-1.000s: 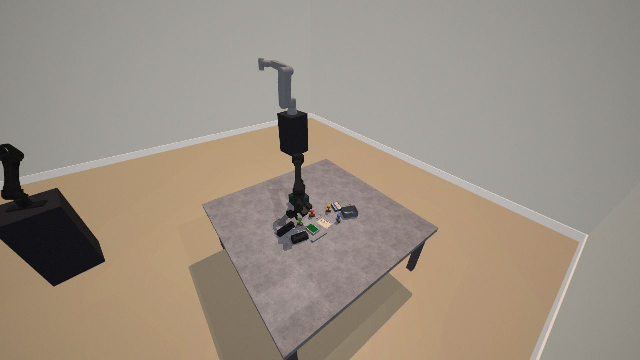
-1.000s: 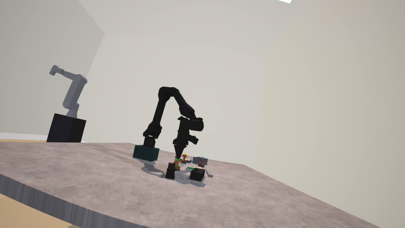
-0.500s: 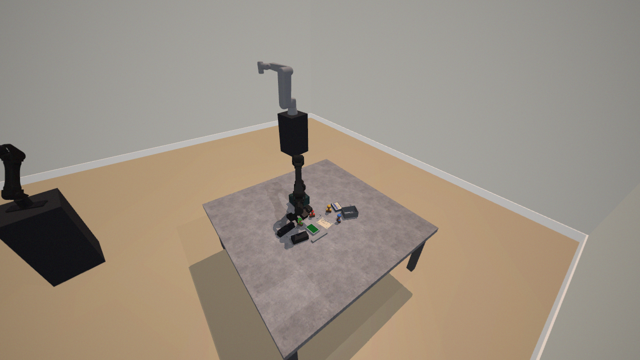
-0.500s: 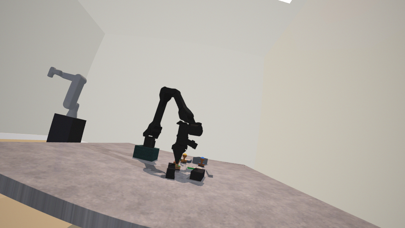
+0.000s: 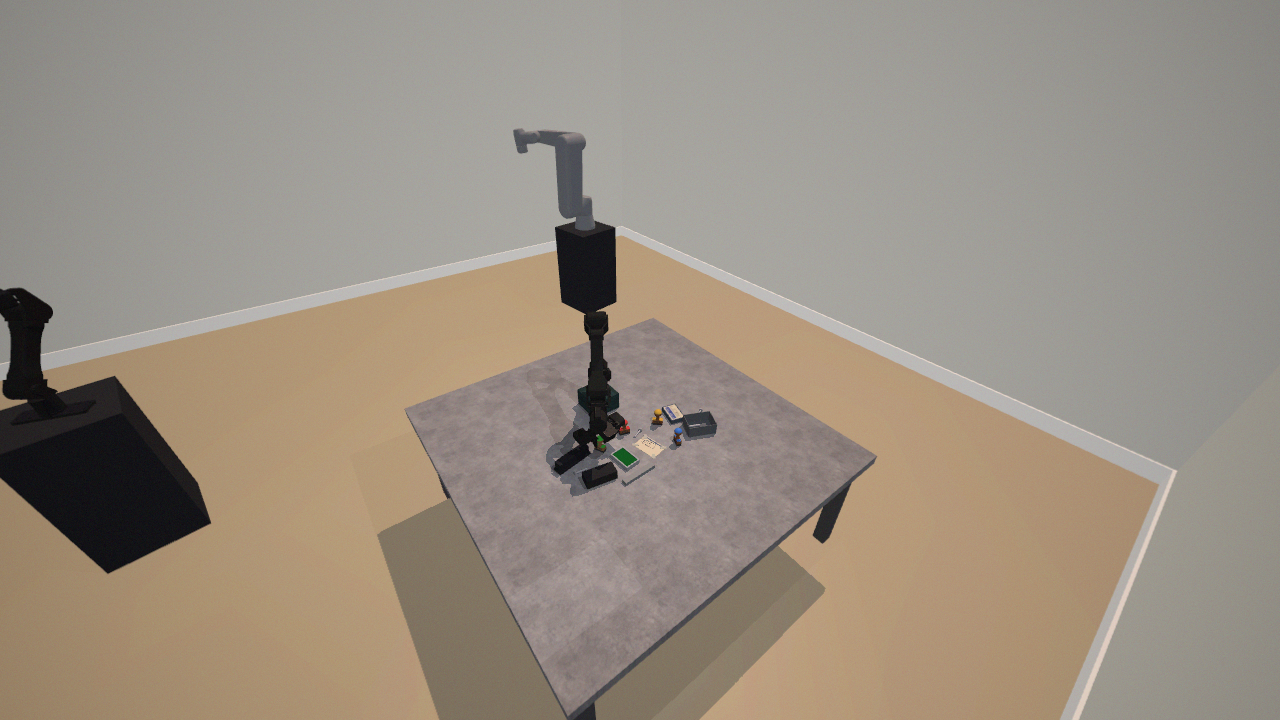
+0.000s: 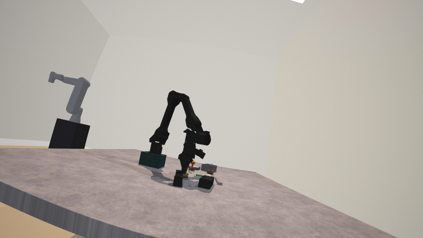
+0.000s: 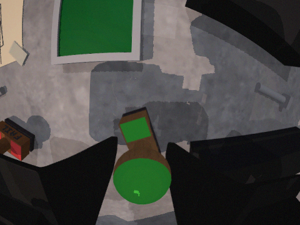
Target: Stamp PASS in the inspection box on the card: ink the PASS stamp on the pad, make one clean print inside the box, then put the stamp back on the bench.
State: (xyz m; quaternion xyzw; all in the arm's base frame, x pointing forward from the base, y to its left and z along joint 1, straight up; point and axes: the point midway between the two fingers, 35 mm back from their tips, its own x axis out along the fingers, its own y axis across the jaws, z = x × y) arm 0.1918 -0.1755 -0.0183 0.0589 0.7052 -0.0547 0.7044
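The green ink pad is 100 mm ahead of my gripper tip, 30 mm to the left of it and 20 mm below it. Also, from my gripper tip: green stamp (right at my gripper tip); red stamp (120 mm to the left); black block (110 mm to the right, 30 mm behind, 10 mm below).
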